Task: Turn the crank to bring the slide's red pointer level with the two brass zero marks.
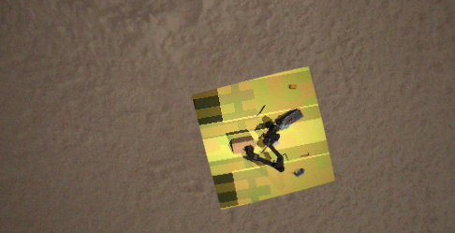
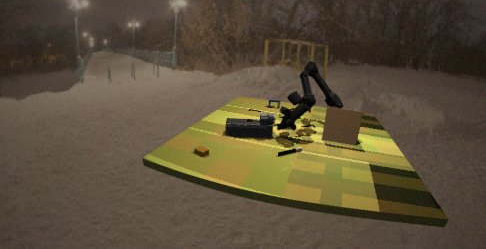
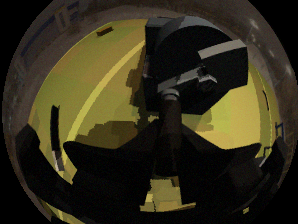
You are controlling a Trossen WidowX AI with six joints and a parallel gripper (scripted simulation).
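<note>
My gripper tip is 60 mm past the grey block, 160 mm to the left of it and 10 mm above it. The rest, counted from my gripper tip: black stick 90 mm behind, 180 mm to the left, 30 mm below; then crank handle 20 mm behind, 30 mm above; then red pointer 150 mm ahead, 10 mm to the left, 40 mm above.
</note>
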